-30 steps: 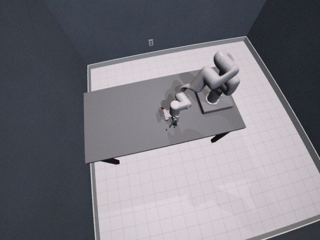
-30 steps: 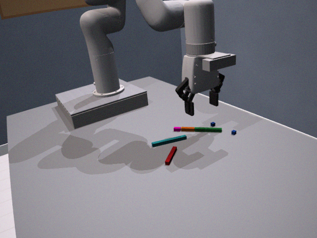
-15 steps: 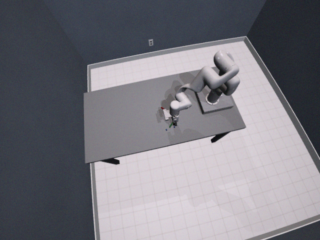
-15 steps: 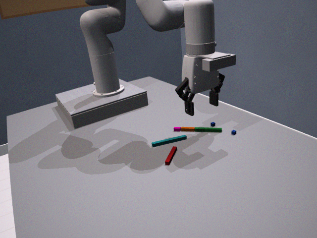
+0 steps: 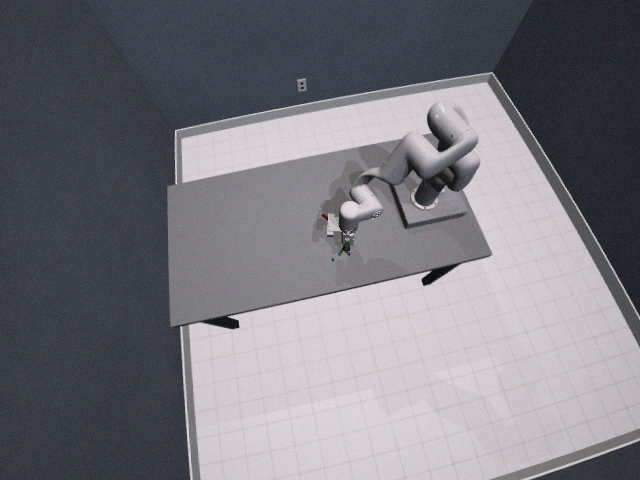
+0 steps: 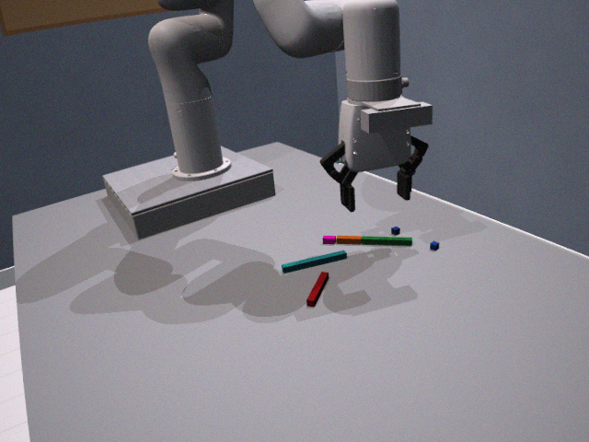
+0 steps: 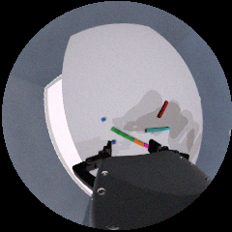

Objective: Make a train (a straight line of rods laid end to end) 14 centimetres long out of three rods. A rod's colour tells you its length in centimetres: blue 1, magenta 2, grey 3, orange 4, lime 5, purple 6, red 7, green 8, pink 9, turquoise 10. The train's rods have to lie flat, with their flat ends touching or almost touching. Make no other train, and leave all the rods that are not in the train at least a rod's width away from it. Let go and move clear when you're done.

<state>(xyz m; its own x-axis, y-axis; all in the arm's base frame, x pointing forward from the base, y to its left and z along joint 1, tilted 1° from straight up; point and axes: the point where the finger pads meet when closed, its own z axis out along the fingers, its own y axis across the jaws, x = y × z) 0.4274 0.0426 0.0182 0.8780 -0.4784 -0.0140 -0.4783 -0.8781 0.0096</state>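
Now: hand 8 cm above the green rod, 1 cm to the right of it and 1 cm short of it. Round my hand: turquoise rod: 11 cm to the right, 8 cm below, 4 cm behind; then orange rod: 8 cm below, 4 cm behind, 3 cm to the right; then magenta rod: 8 cm below, 6 cm behind, 4 cm to the right.
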